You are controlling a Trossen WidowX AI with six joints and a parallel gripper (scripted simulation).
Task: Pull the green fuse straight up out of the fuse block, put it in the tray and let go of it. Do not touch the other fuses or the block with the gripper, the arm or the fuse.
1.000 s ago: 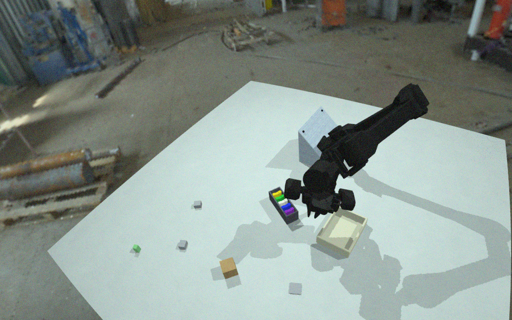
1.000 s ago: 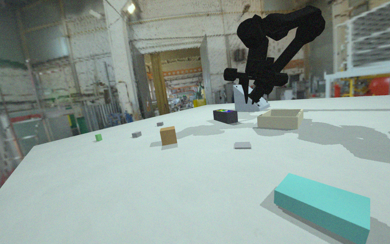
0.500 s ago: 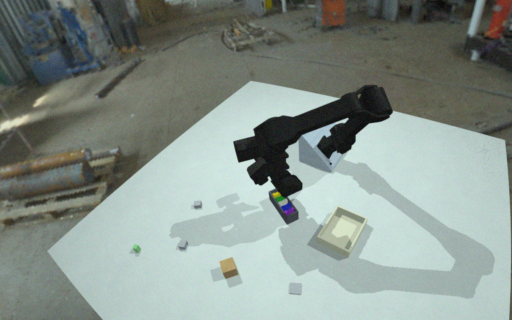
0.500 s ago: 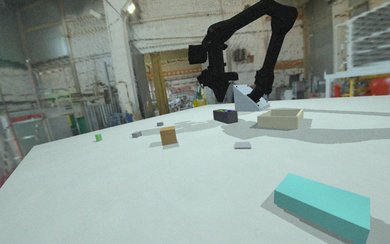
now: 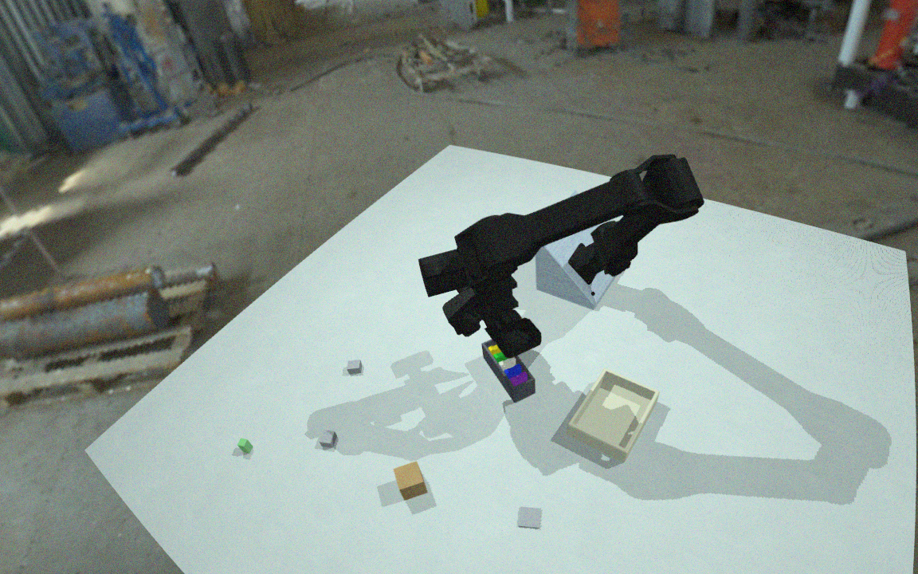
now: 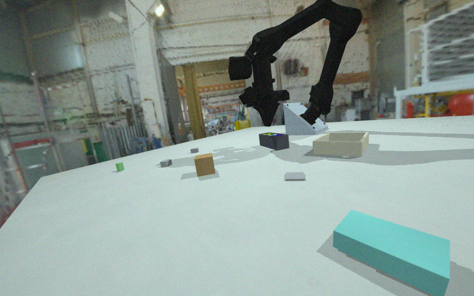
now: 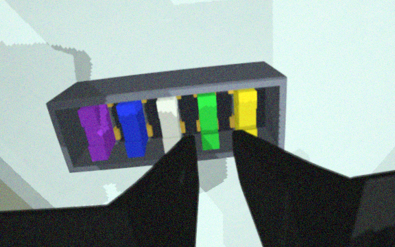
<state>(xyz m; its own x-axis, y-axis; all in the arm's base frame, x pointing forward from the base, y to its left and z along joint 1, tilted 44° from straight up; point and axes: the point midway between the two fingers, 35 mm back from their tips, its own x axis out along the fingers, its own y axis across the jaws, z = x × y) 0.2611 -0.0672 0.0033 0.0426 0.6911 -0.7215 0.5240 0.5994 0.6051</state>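
Now: the green fuse 40 mm below my gripper tip. Also, from my gripper tip: white fuse (40 mm below, 20 mm to the left, 10 mm ahead); then blue fuse (40 mm to the left, 40 mm below, 20 mm ahead); then yellow fuse (40 mm below, 20 mm to the right, 10 mm behind).
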